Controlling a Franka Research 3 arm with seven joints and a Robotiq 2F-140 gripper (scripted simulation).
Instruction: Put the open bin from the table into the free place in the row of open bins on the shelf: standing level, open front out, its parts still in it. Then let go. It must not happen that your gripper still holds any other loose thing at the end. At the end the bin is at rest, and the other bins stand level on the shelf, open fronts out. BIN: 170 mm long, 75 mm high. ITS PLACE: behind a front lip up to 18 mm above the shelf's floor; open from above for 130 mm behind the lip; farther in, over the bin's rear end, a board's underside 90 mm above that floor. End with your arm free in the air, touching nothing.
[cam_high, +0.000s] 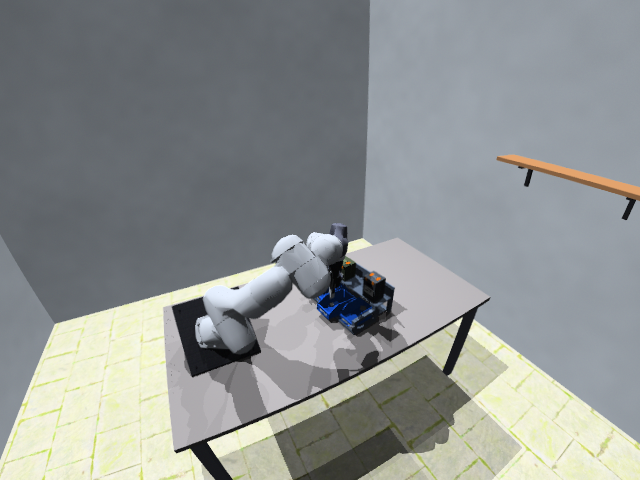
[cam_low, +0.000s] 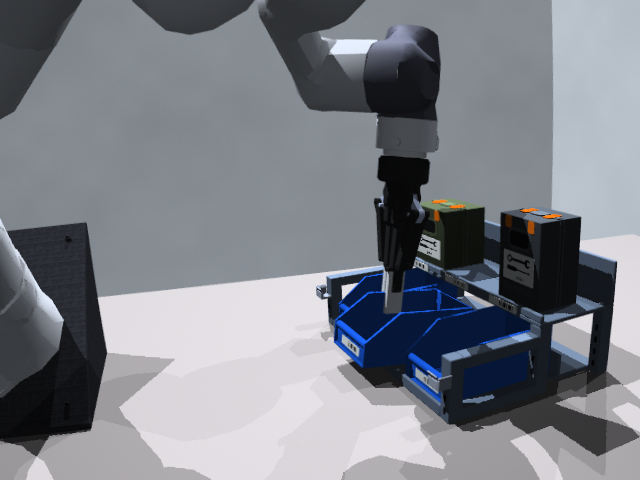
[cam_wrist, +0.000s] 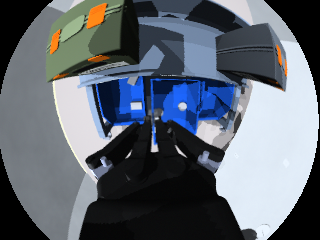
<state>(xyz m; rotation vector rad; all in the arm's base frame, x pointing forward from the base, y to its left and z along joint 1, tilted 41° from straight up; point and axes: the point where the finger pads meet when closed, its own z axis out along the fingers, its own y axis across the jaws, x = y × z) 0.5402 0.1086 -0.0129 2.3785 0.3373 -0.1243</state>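
My gripper is now 100 mm short of the shelf floor, 90 mm above it and 20 mm to the left of it. Round my hand: green case (120 mm ahead, 110 mm to the left, 60 mm above); then black box (180 mm ahead, 120 mm to the right, 70 mm above).
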